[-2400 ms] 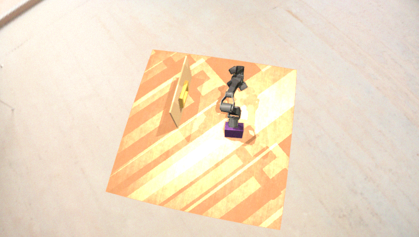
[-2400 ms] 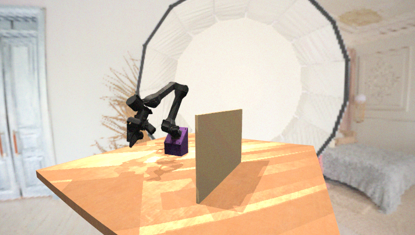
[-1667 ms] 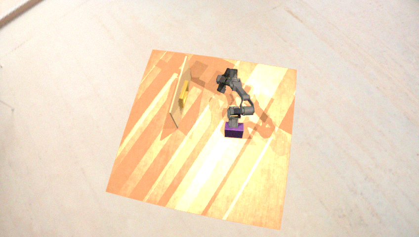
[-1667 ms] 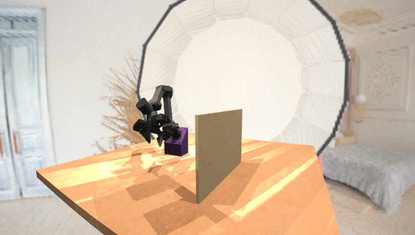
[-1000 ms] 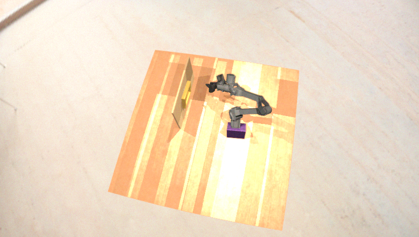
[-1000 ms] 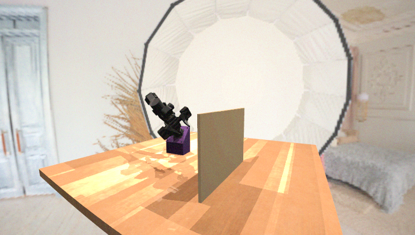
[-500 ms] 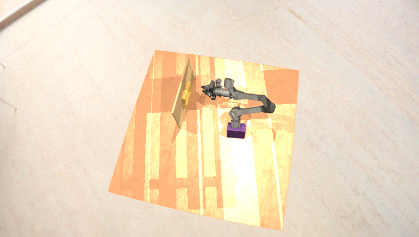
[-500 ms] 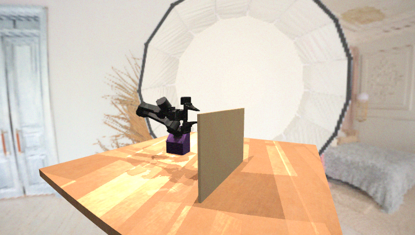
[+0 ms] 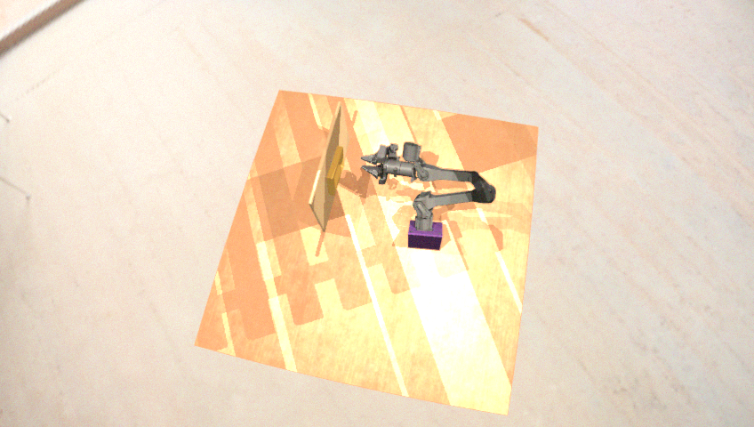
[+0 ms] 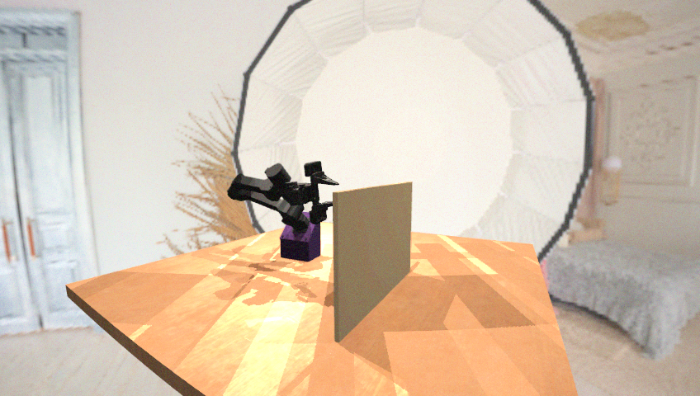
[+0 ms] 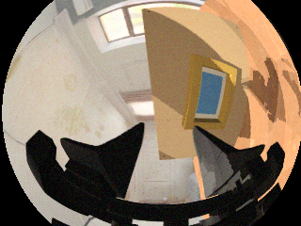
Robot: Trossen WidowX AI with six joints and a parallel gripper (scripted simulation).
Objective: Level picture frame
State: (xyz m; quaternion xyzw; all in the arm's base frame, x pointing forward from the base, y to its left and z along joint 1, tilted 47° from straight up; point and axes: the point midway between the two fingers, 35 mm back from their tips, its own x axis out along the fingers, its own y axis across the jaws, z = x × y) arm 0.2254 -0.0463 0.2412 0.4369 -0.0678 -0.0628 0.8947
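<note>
The picture frame lies 13 cm ahead of my gripper tip, 2 cm to the right of it and 11 cm below it. Also, from my gripper tip: wall panel 13 cm ahead, 4 cm to the right, 13 cm below.
</note>
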